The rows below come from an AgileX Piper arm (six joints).
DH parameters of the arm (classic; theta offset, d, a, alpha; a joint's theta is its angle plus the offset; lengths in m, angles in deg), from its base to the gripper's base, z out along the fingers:
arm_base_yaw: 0 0.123 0 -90
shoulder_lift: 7.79 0 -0.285 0
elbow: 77.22 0 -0.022 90
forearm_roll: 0 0.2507 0 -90
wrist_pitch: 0 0 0 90
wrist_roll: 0 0.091 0 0
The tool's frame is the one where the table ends.
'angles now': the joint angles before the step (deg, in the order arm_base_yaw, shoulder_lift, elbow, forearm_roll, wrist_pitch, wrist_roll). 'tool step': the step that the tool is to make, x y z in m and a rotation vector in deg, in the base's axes. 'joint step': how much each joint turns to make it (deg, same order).
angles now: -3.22 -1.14 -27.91 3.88 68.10 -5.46
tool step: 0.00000 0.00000 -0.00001 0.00 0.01 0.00
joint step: 0.00 0.00 0.00 0.00 0.01 0.00
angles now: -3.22 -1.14 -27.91 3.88 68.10 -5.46
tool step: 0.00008 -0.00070 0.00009 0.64 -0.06 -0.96
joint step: 0.00 0.00 0.00 -0.47 -0.10 1.24
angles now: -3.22 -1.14 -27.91 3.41 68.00 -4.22
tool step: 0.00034 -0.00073 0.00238 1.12 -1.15 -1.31
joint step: 0.00 0.00 -0.25 -0.46 -0.94 1.84
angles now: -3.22 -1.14 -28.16 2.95 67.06 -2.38
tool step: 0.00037 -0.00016 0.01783 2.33 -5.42 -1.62
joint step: 0.00 1.01 -2.62 -0.01 -3.81 2.92
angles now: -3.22 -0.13 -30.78 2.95 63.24 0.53
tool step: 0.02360 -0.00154 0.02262 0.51 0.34 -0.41
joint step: -0.01 8.66 -3.16 0.00 -5.16 0.39
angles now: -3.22 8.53 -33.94 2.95 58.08 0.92
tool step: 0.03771 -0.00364 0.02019 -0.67 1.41 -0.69
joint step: -0.02 11.21 -3.33 -0.96 -6.52 -0.02
